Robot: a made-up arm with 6 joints. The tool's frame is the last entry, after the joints. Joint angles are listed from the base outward. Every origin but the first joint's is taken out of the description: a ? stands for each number. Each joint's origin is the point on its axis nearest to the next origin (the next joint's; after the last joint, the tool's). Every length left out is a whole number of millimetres.
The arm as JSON. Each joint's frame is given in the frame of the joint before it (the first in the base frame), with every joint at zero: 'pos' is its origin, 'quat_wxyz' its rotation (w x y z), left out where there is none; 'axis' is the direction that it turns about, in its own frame. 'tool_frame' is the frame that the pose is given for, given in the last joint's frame.
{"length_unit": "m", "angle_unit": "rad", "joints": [
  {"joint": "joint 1", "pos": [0.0, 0.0, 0.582], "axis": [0.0, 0.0, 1.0]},
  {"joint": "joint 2", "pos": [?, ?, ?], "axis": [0.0, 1.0, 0.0]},
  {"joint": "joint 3", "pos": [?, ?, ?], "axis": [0.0, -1.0, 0.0]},
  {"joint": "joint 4", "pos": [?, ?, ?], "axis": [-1.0, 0.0, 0.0]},
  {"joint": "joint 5", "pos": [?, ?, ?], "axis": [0.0, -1.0, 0.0]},
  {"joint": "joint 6", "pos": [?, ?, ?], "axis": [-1.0, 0.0, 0.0]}
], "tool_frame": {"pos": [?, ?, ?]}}
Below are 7 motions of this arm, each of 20 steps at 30 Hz.
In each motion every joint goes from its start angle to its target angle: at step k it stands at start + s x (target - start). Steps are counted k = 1, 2, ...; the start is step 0. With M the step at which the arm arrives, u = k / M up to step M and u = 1 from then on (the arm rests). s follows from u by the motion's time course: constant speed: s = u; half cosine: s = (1 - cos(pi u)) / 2; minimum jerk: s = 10 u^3 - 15 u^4 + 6 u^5.
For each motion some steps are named. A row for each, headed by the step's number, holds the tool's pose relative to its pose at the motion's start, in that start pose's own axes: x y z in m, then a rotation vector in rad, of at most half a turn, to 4 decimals.
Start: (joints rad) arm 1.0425 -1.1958 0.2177 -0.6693 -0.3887 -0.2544
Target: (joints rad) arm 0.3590 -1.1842 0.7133 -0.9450 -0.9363 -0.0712
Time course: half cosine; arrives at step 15
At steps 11, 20:
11: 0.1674 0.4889 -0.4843 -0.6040 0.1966 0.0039
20: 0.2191 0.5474 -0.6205 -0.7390 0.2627 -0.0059

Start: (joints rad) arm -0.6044 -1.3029 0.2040 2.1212 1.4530 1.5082
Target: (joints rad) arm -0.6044 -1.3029 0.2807 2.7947 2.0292 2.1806
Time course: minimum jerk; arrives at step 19
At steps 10, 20:
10: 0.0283 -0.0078 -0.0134 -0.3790 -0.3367 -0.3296
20: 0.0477 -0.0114 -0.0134 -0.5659 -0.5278 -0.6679

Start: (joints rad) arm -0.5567 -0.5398 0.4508 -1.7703 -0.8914 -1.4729
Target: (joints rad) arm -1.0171 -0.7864 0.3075 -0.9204 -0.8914 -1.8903
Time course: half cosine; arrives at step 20
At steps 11, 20:
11: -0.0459 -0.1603 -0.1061 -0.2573 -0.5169 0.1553
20: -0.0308 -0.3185 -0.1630 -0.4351 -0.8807 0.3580

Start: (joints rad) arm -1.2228 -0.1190 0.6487 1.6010 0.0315 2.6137
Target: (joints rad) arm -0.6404 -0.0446 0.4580 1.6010 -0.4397 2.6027
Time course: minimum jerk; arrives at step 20
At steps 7, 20:
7: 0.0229 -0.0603 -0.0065 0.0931 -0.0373 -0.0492
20: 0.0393 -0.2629 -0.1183 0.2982 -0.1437 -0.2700

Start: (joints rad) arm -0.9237 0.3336 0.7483 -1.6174 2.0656 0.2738
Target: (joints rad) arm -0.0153 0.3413 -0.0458 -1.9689 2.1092 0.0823
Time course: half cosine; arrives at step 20
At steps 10, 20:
10: -0.3144 -0.3025 0.3221 -0.4297 0.3623 0.0675
20: -0.3737 -0.5121 0.8022 -0.7876 0.6553 0.3008

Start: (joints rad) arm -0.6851 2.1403 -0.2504 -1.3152 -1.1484 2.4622
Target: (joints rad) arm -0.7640 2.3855 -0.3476 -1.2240 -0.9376 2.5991
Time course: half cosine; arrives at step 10
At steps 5, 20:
5: 0.0500 -0.0151 -0.1387 0.0607 0.0767 0.0550
20: 0.1073 -0.0112 -0.2695 0.1051 0.1478 0.1340

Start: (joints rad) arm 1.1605 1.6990 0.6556 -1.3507 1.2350 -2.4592
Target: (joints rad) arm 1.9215 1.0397 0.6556 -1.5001 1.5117 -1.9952
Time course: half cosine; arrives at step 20
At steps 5, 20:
5: -0.1672 -0.0950 -0.1342 0.0115 0.0674 -0.0756
20: -1.3452 0.0116 -0.8396 0.1576 0.2505 -0.4709

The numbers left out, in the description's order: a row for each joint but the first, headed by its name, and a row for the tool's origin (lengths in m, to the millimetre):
joint 2: 0.0 0.0 0.0
joint 3: 0.0 0.0 1.282
joint 4: 0.609 0.0 0.0
joint 5: 0.0 -0.117 0.0
joint 6: 0.0 0.0 0.0
tool: 0.0 0.0 0.0

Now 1 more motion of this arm.
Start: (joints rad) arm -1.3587 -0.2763 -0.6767 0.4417 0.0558 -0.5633
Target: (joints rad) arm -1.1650 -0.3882 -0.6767 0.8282 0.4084 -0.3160
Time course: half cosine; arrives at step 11
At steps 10, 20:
10: -0.1037 0.0554 0.0115 -0.6520 -0.4107 0.3960
20: -0.1061 0.0562 0.0115 -0.6646 -0.4202 0.4042

